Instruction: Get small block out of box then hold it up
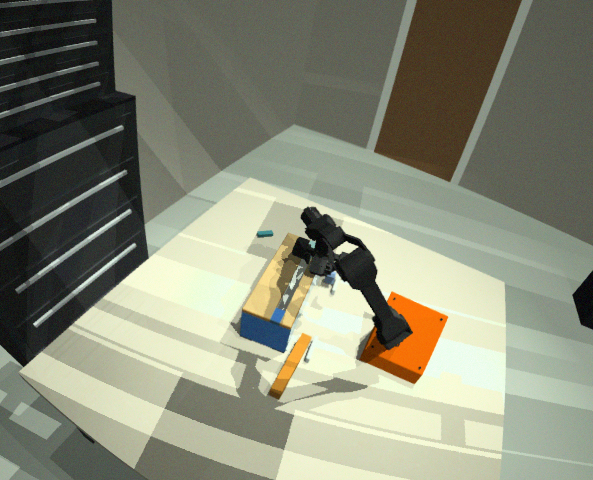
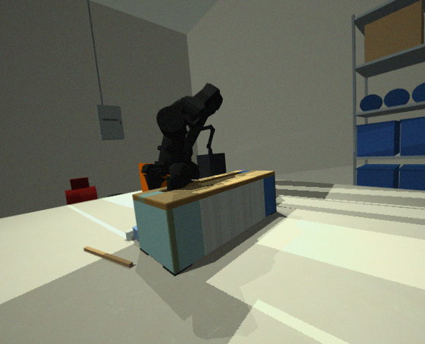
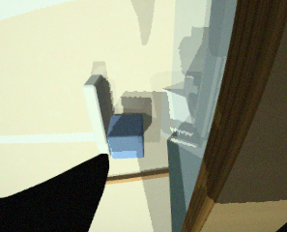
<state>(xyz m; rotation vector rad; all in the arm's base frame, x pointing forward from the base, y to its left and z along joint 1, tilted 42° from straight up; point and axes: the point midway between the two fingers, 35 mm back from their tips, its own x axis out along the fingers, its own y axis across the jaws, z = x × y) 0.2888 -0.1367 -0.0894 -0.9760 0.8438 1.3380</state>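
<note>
Now: the blue block 20 mm behind my gripper tip, 40 mm to the right of it and 60 mm below it. Round my gripper tip: thin wooden stick 20 mm behind, 130 mm to the right, 80 mm below; teal piece 270 mm ahead, 150 mm to the right, 80 mm below; long box 30 mm ahead, 130 mm to the left, 20 mm below.
</note>
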